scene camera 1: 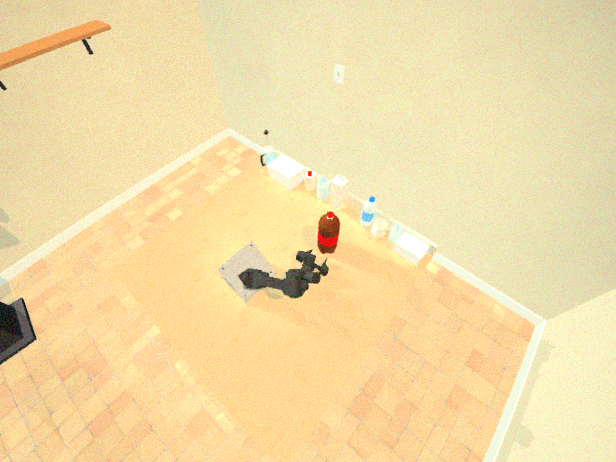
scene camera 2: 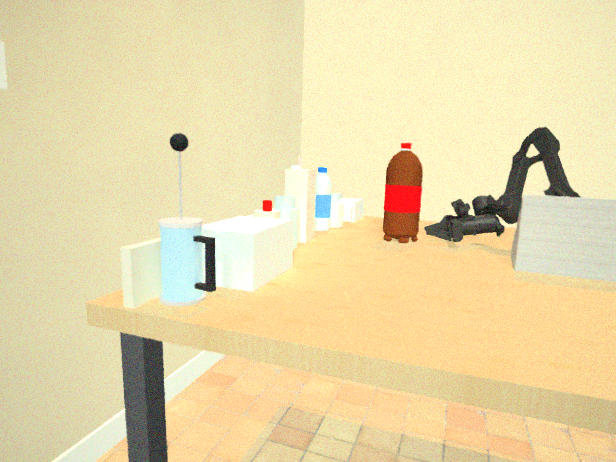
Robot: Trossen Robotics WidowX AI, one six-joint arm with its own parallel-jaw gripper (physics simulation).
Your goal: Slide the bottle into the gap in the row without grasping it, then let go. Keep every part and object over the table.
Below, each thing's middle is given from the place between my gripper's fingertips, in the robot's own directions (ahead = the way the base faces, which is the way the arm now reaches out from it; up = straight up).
My hand is 11 cm below the brown bottle (scene camera 2: 404, 174), 7 cm short of it and 2 cm to the right of it. Round my hand: blue-capped bottle (scene camera 2: 323, 183): 36 cm ahead, 7 cm above, 2 cm to the right; then carton (scene camera 2: 301, 183): 34 cm ahead, 19 cm to the left, 9 cm above.
